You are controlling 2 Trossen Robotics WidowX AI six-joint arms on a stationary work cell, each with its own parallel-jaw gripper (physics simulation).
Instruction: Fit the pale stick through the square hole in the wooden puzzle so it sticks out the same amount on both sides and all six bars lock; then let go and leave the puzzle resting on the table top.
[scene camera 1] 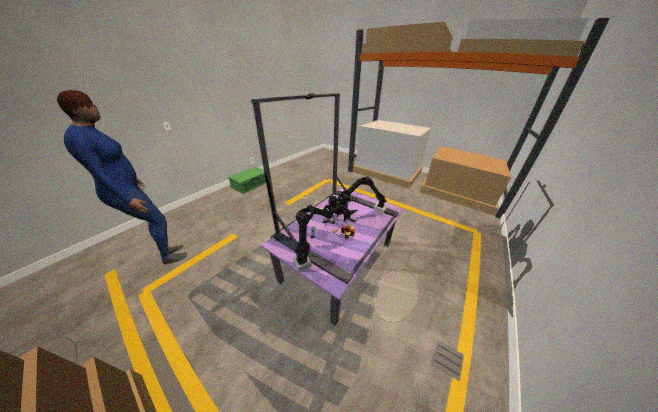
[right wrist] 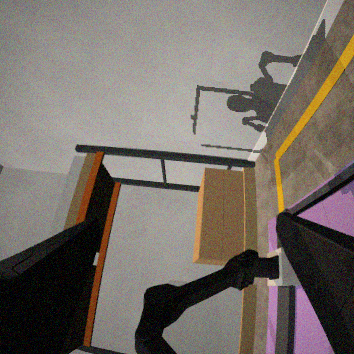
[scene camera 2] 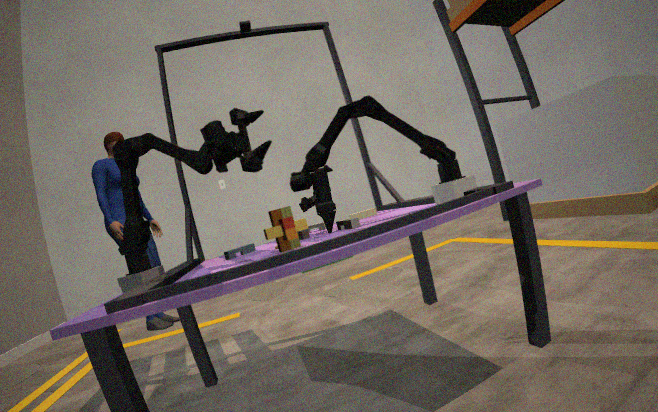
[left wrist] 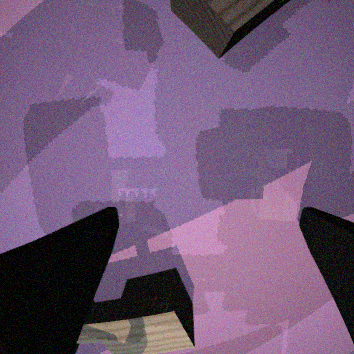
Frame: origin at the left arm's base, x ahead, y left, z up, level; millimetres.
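Seen in the pictures: left gripper, fingertip midpoint: [scene camera 1: 340, 219] [scene camera 2: 329, 231] [left wrist: 211, 217]; right gripper, fingertip midpoint: [scene camera 1: 357, 205] [right wrist: 189, 225] [scene camera 2: 266, 125]; left arm's base, link origin: [scene camera 1: 380, 205] [right wrist: 273, 267] [scene camera 2: 452, 180]; right arm's base, link origin: [scene camera 1: 302, 260] [scene camera 2: 140, 271].
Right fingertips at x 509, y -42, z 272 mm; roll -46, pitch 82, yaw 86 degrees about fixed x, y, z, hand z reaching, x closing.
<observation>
Pixels of each thing's top centre, then the offset from my right fingertips to it. "spot": a spot on its surface instead.
- pale yellow bar end, surface spot: [scene camera 2: 272, 232] spot: dy -21, dx +52, dz -275 mm
- long pale bar, top centre: [scene camera 2: 362, 211] dy -374, dx -370, dz -305 mm
- notched pale wooden piece, top centre: [left wrist: 78, 343] [scene camera 2: 346, 219] dy -140, dx -201, dz -305 mm
- brownish wooden block, surface spot: [left wrist: 240, 15] spot: dy -244, dx -90, dz -305 mm
- dark frame, surface spot: [scene camera 2: 165, 95] [scene camera 1: 264, 145] spot: dy -553, dx +319, dz +432 mm
The wooden puzzle [scene camera 1: 348, 230] [scene camera 2: 285, 237], a cross of orange, red and yellow bars, stands on the table. A pale yellow bar end [scene camera 2: 272, 232] shows at its left side; I cannot tell how far a stick passes through. A long pale bar [scene camera 2: 366, 215] lies farther back to the right; whether it is the pale stick is unclear. My left gripper [scene camera 2: 328, 225] [left wrist: 211, 217] is open and empty, pointing down low over the table, right of the puzzle. A notched pale wooden piece [left wrist: 155, 330] lies at its lower edge of view. My right gripper [scene camera 1: 354, 215] [scene camera 2: 265, 128] [right wrist: 189, 225] is open and empty, high above the table.
Grey notched pieces [scene camera 2: 239, 251] [scene camera 2: 348, 223] lie left and right of the puzzle. A brownish wooden block [left wrist: 240, 15] shows at the top of the left wrist view. A dark frame [scene camera 1: 259, 145] [scene camera 2: 165, 95] rises over the purple table [scene camera 2: 450, 216]. A person [scene camera 1: 107, 170] [scene camera 2: 107, 185] is beyond it.
</observation>
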